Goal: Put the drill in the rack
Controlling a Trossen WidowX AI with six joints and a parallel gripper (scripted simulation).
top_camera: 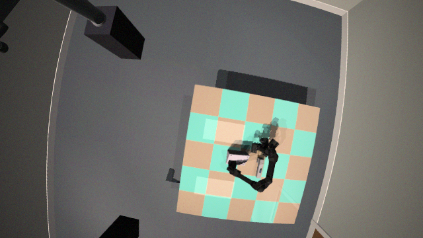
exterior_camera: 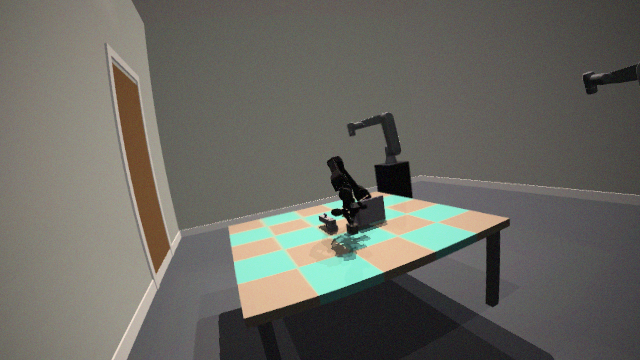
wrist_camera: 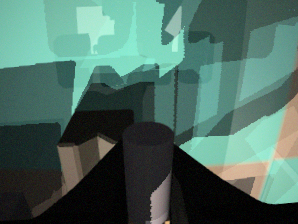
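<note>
My gripper tip is now 4 cm to the left of the drill and 3 cm below it. From my gripper tip the other things lie so: light grey fixture 21 cm to the right, 5 cm ahead, 1 cm below; then dark rack 4 cm to the right, 3 cm below, 2 cm behind; then dark key piece 23 cm to the right, 5 cm ahead.
</note>
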